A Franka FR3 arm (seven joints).
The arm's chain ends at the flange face. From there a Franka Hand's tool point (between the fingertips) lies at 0.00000 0.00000 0.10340 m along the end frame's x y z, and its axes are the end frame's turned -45 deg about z.
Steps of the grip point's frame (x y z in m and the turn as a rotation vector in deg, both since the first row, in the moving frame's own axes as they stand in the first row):
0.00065 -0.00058 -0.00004 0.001 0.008 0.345
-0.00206 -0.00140 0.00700 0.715 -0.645 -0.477
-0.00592 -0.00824 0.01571 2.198 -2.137 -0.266
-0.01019 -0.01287 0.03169 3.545 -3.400 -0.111
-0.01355 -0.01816 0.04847 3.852 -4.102 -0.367
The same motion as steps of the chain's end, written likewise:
0.00004 -0.00086 -0.00004 0.006 0.005 0.345
-0.00071 0.00055 0.00701 0.049 -0.962 -0.477
-0.00448 -0.00158 0.01586 0.043 -3.065 -0.266
-0.00745 -0.00172 0.03207 0.103 -4.911 -0.111
-0.01229 -0.00361 0.04897 -0.177 -5.624 -0.367

